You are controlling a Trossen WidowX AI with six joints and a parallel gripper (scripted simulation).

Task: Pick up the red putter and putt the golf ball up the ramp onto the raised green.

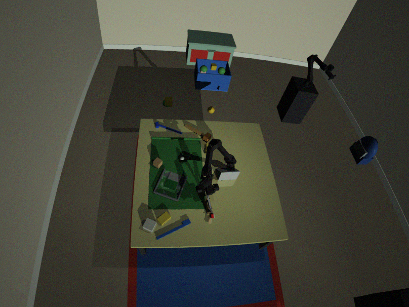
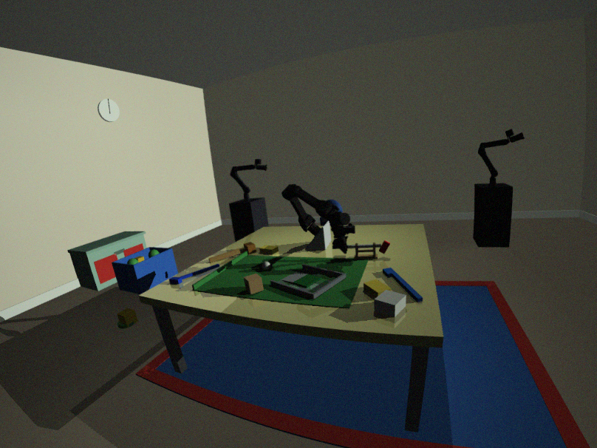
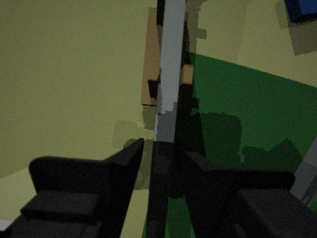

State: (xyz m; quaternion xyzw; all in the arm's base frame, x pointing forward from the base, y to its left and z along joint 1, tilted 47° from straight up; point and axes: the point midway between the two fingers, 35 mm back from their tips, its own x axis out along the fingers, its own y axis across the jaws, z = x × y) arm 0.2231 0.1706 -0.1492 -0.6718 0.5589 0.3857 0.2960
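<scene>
Now: gripper tip 2 cm past the wooden putter stand and 10 cm to the right of it. Also, from my gripper tip: grey-framed platform (30 cm ahead, 7 cm to the right, 3 cm below); then green mat (26 cm ahead, 24 cm to the right, 3 cm below); then white golf ball (21 cm ahead, 36 cm to the right, 1 cm below).
</scene>
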